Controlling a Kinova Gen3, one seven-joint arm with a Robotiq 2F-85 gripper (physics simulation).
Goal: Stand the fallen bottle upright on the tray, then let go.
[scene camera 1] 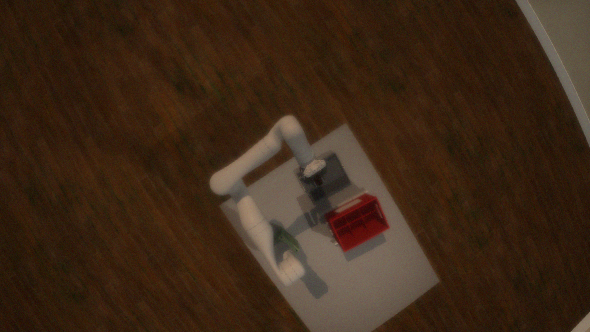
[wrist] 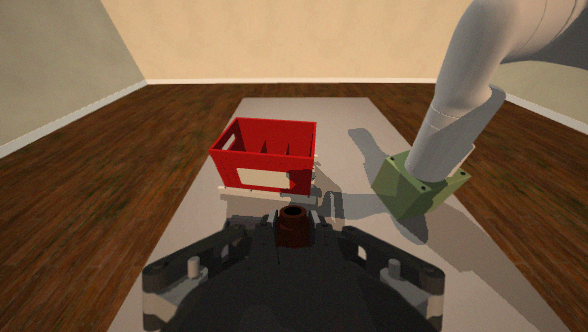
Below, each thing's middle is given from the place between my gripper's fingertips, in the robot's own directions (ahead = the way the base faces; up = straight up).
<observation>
My hand is 60 mm above the brown bottle (wrist: 293, 226), 50 mm to the right of it and 10 mm past it.
</observation>
